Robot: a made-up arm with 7 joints. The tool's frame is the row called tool.
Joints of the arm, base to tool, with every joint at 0 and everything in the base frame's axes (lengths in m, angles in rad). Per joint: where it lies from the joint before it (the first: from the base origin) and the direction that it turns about. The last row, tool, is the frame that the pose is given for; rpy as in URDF.
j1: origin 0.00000 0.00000 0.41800 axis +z
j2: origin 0.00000 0.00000 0.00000 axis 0 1 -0.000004
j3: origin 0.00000 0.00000 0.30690 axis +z
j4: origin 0.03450 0.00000 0.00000 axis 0 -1 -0.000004
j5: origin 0.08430 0.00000 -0.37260 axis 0 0.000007 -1
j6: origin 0.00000 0.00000 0.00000 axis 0 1 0.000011
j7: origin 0.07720 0.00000 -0.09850 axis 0 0.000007 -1
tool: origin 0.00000 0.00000 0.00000 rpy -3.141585 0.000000 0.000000
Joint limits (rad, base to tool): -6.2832..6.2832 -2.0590..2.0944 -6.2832..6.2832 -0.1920..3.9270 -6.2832..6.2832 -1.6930..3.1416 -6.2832..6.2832
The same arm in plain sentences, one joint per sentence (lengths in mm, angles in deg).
The arm has seven revolute joints in a row. What follows holds with every joint at zero, and every direction is one of the base frame's.
The first joint is mounted 418 mm along +z from the base frame's origin and turns about +z, from -360 to 360 deg.
The second joint is mounted at the same point as the first joint and turns about +y, from -117.97 to 120 deg.
The third joint is mounted 306.9 mm along +z from the second joint and turns about +z, from -360 to 360 deg.
The fourth joint is mounted 34.5 mm along +x from the third joint and turns about -y, from -11 to 225 deg.
The fifth joint is mounted 84.3 mm along +x and 372.6 mm along -z from the fourth joint and turns about -z, from -360 to 360 deg.
The sixth joint is mounted at the same point as the fifth joint and turns about +y, from -97 to 180 deg.
The seventh joint is mounted 77.2 mm along +x and 98.5 mm along -z from the sixth joint and turns about -z, from -360 to 360 deg.
The tool frame, which is the frame that the pose is given for, is mounted at the same point as the seventh joint; its axes are the base frame's turned by roll -180, pitch 0 and yaw 0 deg (as in URDF: about the fixed x, then y, then z).

